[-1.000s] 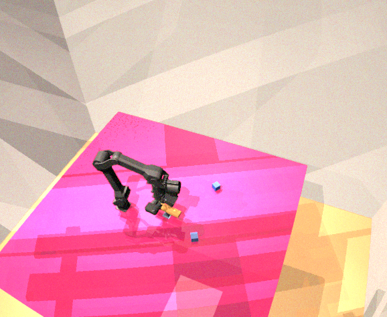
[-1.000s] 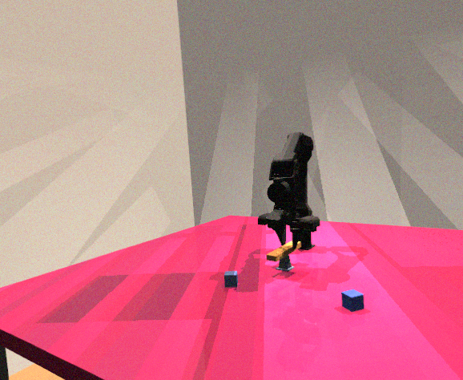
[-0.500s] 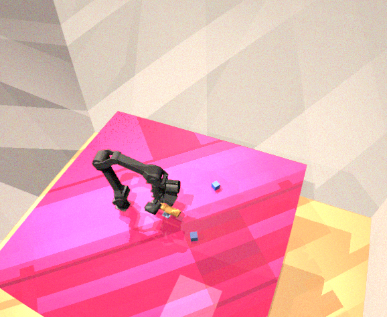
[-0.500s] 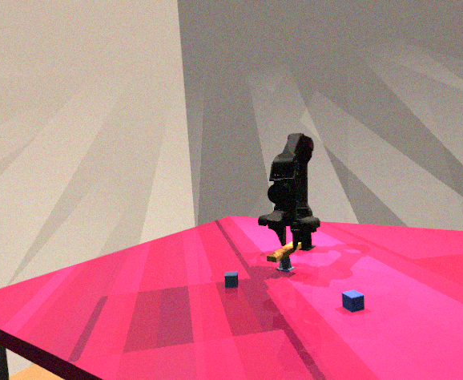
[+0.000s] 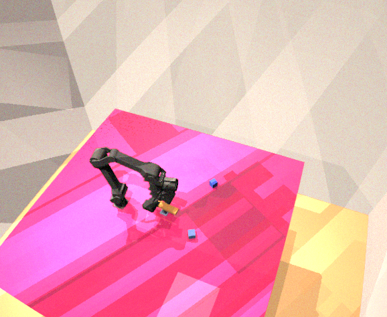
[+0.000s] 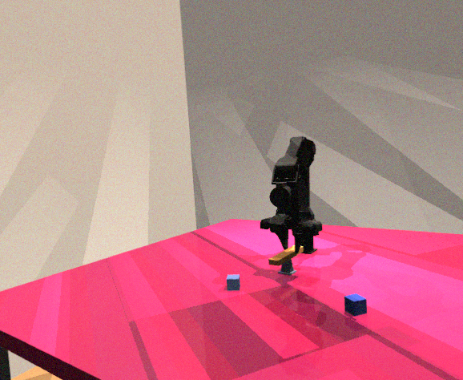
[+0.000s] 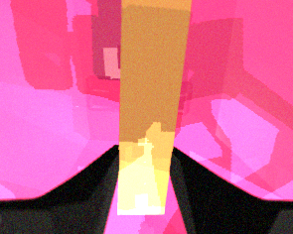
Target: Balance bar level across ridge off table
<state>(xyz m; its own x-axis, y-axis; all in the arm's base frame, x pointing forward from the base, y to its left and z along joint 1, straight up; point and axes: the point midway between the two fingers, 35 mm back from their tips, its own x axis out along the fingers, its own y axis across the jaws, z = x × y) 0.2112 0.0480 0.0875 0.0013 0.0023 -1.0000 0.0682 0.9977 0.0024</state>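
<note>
The yellow bar lies 3 cm ahead of my gripper tip. From my gripper tip the other things lie so: dark blue cube: 20 cm ahead, 25 cm to the left, 4 cm below; then light blue cube: 21 cm ahead, 7 cm to the right, 4 cm below.
</note>
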